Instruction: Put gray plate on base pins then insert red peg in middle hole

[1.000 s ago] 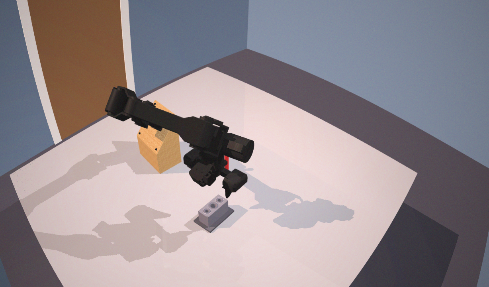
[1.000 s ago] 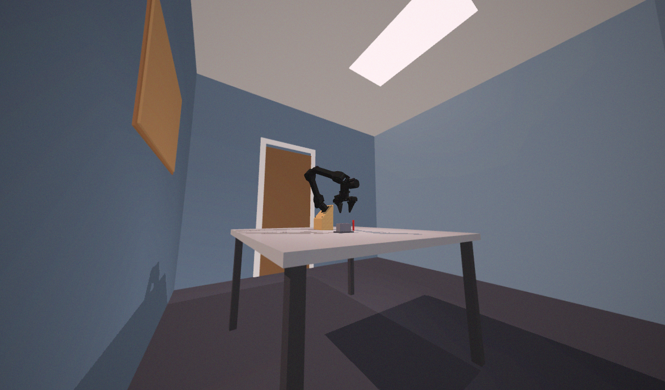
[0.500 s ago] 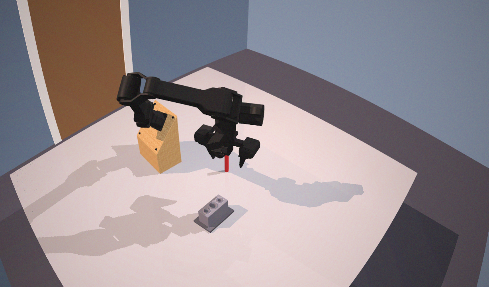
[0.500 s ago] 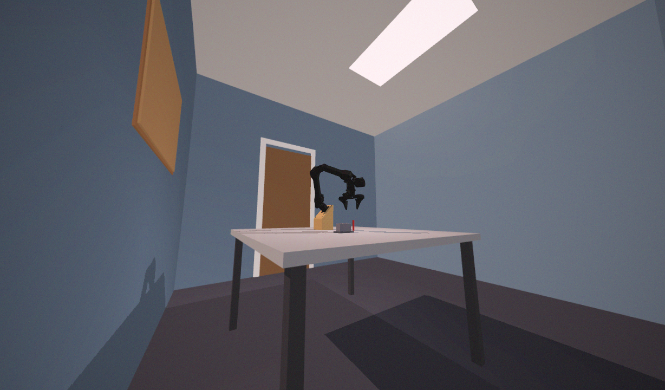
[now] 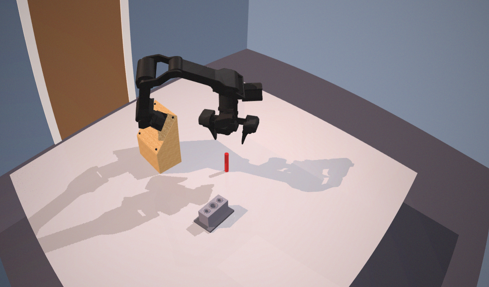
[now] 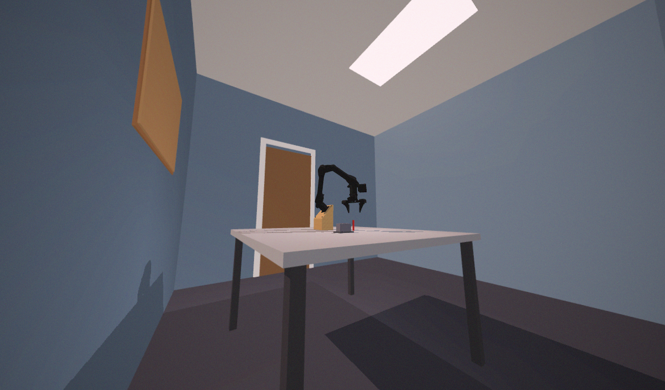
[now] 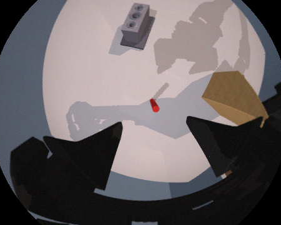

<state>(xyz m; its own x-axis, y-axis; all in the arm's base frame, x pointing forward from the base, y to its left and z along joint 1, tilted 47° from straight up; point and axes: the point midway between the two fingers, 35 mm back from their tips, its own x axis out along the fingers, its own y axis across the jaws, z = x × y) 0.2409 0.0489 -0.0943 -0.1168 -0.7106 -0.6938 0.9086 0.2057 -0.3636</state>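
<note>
The red peg is 10 mm behind my gripper tip and 100 mm below it. Also, from my gripper tip: gray plate 100 mm ahead, 200 mm to the right, 90 mm below; dark gray base 100 mm ahead, 200 mm to the right, 130 mm below.
</note>
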